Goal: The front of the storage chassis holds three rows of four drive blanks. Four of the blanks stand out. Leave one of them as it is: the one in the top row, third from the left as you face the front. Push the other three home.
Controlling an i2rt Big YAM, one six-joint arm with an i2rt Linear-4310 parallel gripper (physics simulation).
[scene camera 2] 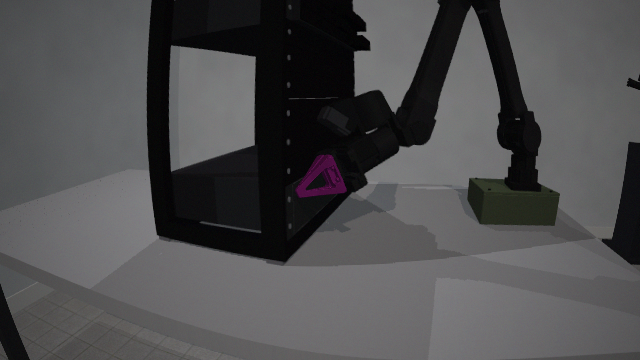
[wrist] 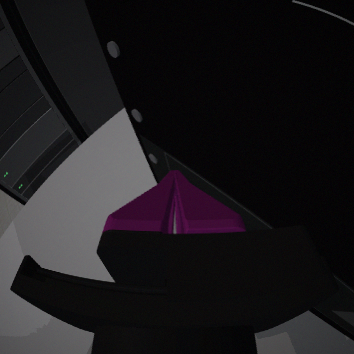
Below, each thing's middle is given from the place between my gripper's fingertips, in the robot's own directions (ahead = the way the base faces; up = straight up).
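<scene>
My hand: from the black rack [scene camera 2: 297,56], 190 mm below, 130 mm short of it, 200 mm to the left of it.
</scene>
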